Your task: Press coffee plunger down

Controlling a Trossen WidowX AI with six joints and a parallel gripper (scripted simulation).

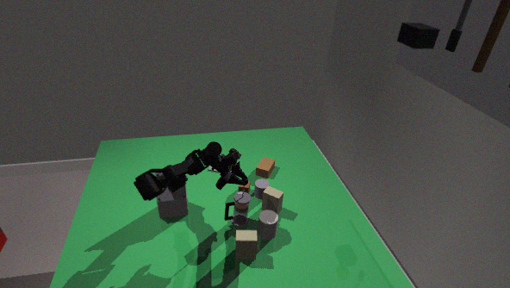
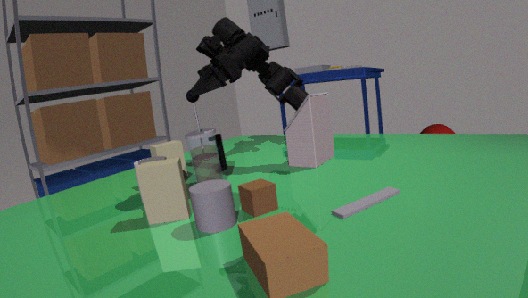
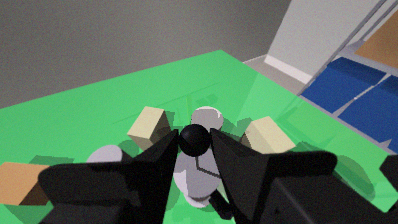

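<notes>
My gripper tip is now 30 mm past the coffee press and 110 mm above it. Round my gripper tip: brown box 220 mm ahead, 310 mm to the left, 200 mm below; flat grey bar 370 mm to the left, 220 mm below.
</notes>
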